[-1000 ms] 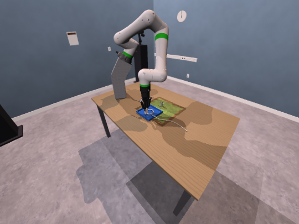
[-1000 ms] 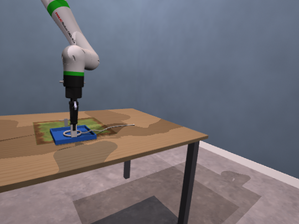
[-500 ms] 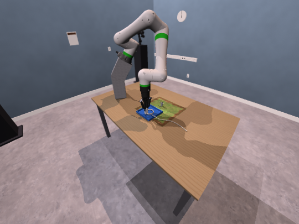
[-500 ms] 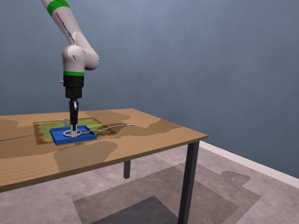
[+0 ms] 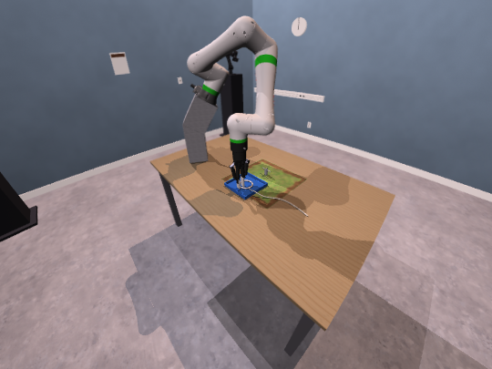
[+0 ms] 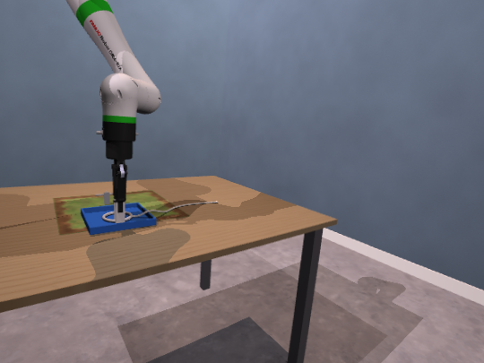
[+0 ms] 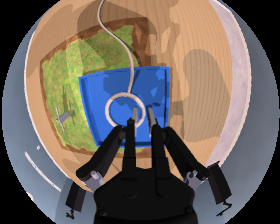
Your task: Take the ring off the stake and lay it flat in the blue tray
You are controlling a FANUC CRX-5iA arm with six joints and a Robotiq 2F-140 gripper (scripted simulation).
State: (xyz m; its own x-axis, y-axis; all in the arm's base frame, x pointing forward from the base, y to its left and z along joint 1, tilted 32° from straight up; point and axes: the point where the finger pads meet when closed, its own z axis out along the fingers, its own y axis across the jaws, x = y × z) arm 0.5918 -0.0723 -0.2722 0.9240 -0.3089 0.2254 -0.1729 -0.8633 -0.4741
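The blue tray is 40 mm to the left of my hand, 30 mm below it and 10 mm ahead of it. Round my hand: short grey stake 220 mm to the left, 30 mm ahead, 20 mm below; green mat 170 mm to the left, 60 mm below, 50 mm ahead.
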